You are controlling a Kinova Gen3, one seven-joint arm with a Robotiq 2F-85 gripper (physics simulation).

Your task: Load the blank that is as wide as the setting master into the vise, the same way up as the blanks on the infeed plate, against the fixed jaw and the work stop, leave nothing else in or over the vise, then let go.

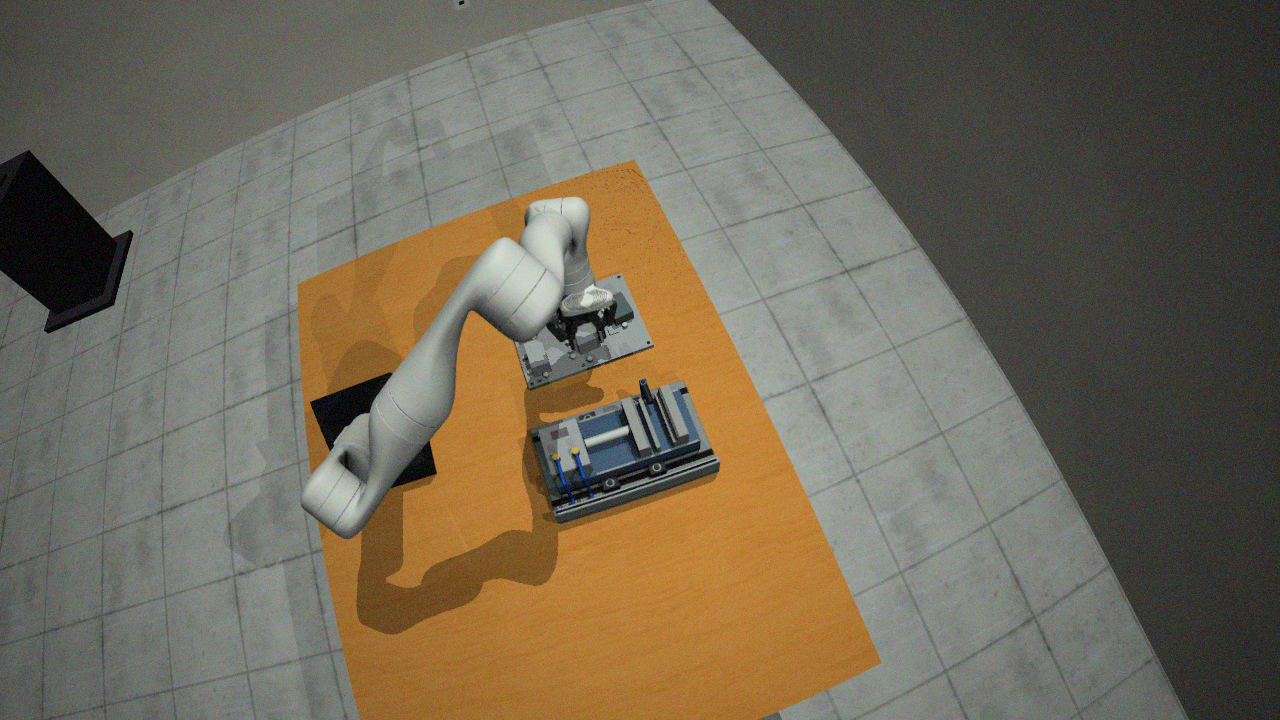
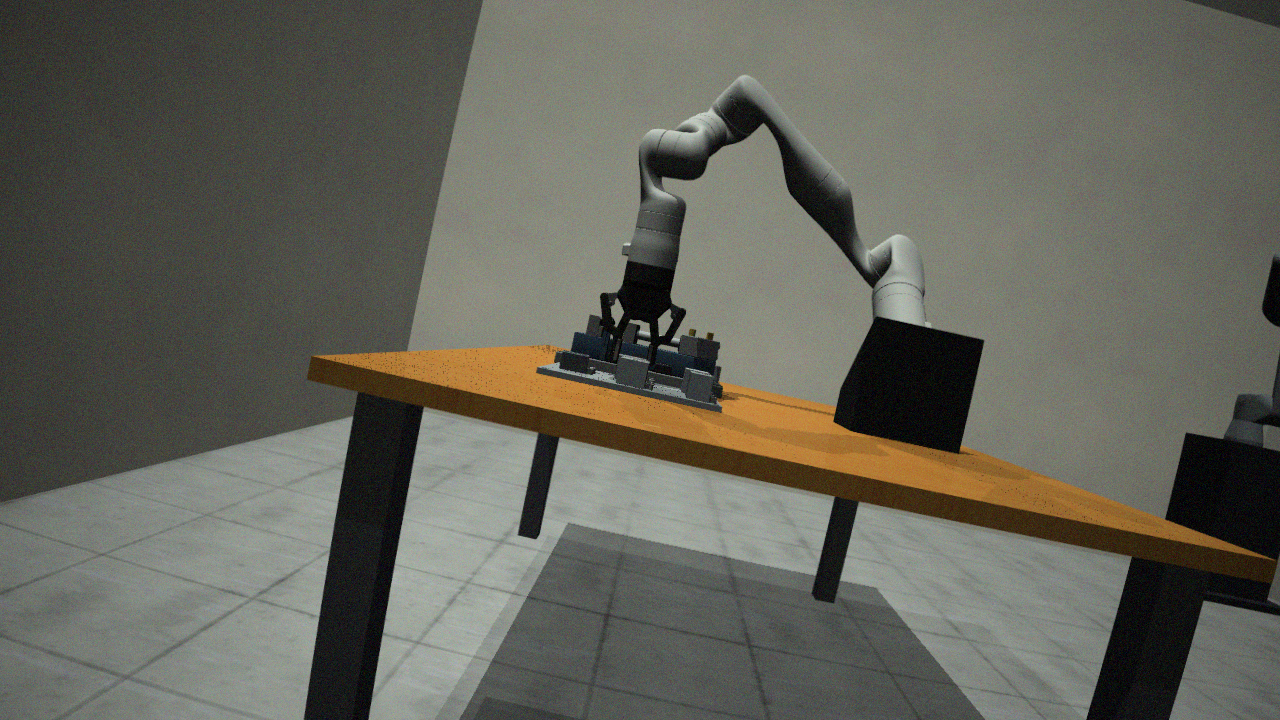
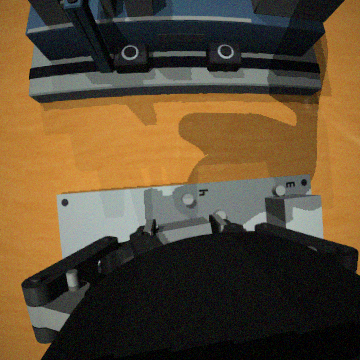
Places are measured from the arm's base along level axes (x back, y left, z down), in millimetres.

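Pixels of known places: gripper, between the fingertips: (image 1: 588, 343) (image 3: 182, 228); arm's base, origin of its link: (image 2: 904, 368).
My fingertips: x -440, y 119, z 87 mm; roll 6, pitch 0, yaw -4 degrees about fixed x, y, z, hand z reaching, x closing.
Note:
For each thing: its top centre in the pictures, then the offset to it from my fingertips. "spot": a spot on its surface instead.
- infeed plate, centre of its top: (image 3: 196, 281) (image 2: 632, 382) (image 1: 576, 328) dx +14, dy +57, dz +22 mm
- light grey blank, centre of its top: (image 3: 189, 264) (image 2: 633, 357) (image 1: 582, 329) dx +4, dy +26, dz -14 mm
- grey vise, centre of its top: (image 1: 617, 430) (image 2: 651, 326) dx -5, dy -226, dz -69 mm
- dark grey block, centre of its top: (image 2: 576, 353) (image 1: 617, 305) dx -76, dy +67, dz -3 mm
- dark post, a spot on its surface: (image 1: 646, 391) spot: dx -72, dy -167, dz -67 mm
My gripper (image 1: 586, 334) (image 2: 634, 360) (image 3: 182, 228) points down over the infeed plate (image 1: 638, 339) (image 2: 626, 389) (image 3: 100, 210) and is shut on a light grey blank (image 1: 587, 339) (image 2: 631, 372) (image 3: 185, 231). The blank is upright at plate level; whether it touches the plate cannot be told. The fingers and gripper body hide part of it. The blue and grey vise (image 1: 617, 454) (image 2: 588, 346) (image 3: 175, 83) stands beside the plate. Its grey jaws (image 1: 636, 427) (image 1: 673, 414) stand apart, with a thin grey plate between them. Which part is the setting master cannot be told.
Another grey blank (image 1: 536, 355) (image 2: 698, 384) (image 3: 302, 215) stands at a plate corner. A dark grey block (image 1: 621, 308) (image 2: 573, 360) is on the plate's other side. Small pegs stand around the held blank. A dark post (image 1: 646, 391) rises beside the vise jaws. Blue stalks with yellow tops (image 1: 575, 452) rise at its other end.

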